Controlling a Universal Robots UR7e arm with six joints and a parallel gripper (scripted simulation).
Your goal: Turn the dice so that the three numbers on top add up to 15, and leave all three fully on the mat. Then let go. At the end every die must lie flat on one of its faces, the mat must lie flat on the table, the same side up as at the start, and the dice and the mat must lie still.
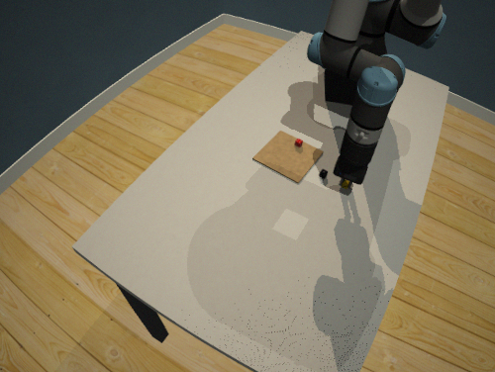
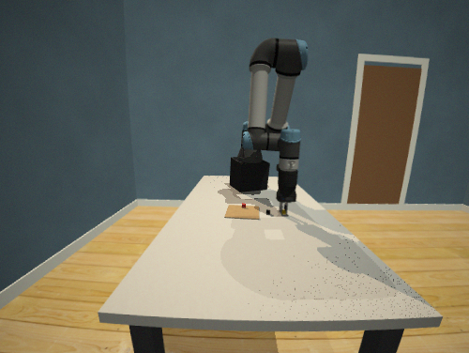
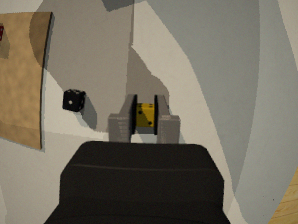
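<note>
Right now my hand is 1 cm short of the yellow die and 1 cm above it. Round my hand: black die 6 cm to the right, 2 cm below; then red die 17 cm to the right, 6 cm behind, 1 cm below; then brown mat 17 cm to the right, 2 cm below, 1 cm behind.
</note>
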